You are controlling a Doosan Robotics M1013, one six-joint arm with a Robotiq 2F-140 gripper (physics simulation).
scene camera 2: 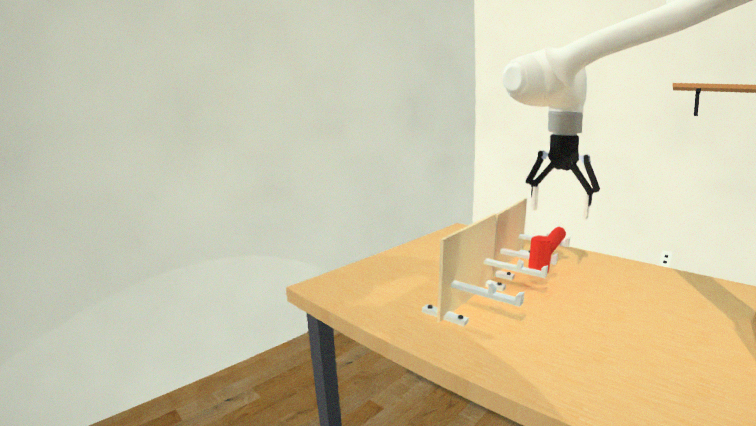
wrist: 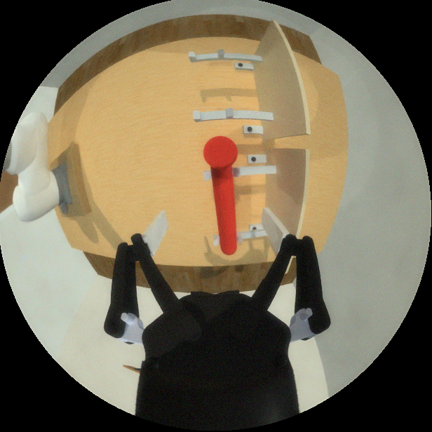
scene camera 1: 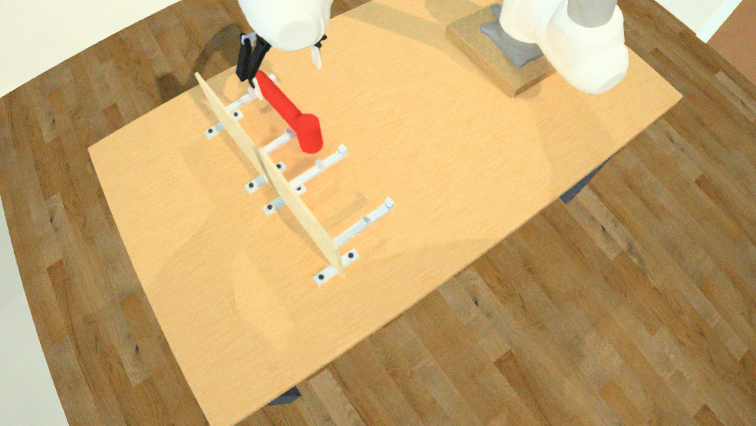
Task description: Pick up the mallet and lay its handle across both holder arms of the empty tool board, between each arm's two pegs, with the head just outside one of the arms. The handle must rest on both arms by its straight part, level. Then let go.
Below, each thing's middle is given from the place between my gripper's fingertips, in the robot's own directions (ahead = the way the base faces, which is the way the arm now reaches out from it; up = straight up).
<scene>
Right now my hand is 2 cm short of the red mallet (scene camera 1: pixel 307 126), 2 cm to the left of it and 10 cm above it.
</scene>
